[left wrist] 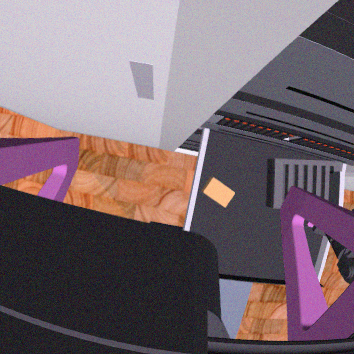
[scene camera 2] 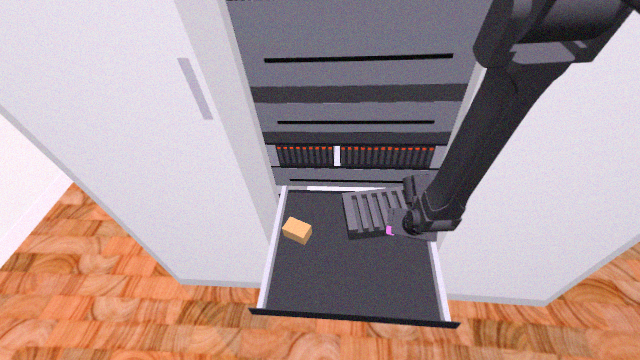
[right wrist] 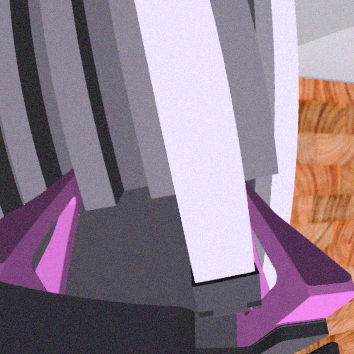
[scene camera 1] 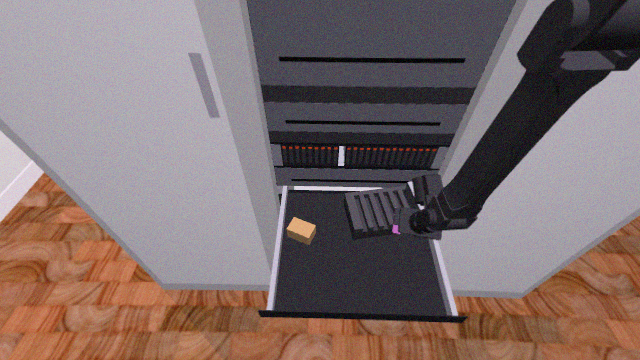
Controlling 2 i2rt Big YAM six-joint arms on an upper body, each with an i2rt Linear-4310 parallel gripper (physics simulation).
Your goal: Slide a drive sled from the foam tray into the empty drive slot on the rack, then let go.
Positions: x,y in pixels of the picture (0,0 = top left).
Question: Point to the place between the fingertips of the left gripper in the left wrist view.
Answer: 185,174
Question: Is the right gripper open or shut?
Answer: Open.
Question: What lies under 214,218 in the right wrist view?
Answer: A drive sled.
